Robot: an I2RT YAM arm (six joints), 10 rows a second.
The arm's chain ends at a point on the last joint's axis. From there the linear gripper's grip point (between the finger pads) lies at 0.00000 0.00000 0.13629 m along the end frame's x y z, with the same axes.
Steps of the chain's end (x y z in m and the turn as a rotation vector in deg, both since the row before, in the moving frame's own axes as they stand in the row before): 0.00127 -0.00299 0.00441 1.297 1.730 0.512; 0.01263 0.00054 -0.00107 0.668 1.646 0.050; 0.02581 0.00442 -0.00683 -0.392 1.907 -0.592; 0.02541 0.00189 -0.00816 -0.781 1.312 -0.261; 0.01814 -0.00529 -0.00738 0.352 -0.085 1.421
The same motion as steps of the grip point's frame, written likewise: 0.00540 -0.00606 0.00431 1.297 1.730 0.512; 0.01655 -0.00105 -0.00114 0.668 1.646 0.050; 0.03035 0.00533 -0.00691 -0.392 1.907 -0.592; 0.02853 0.00374 -0.00821 -0.781 1.312 -0.261; 0.01795 -0.00613 -0.00738 0.352 -0.085 1.421
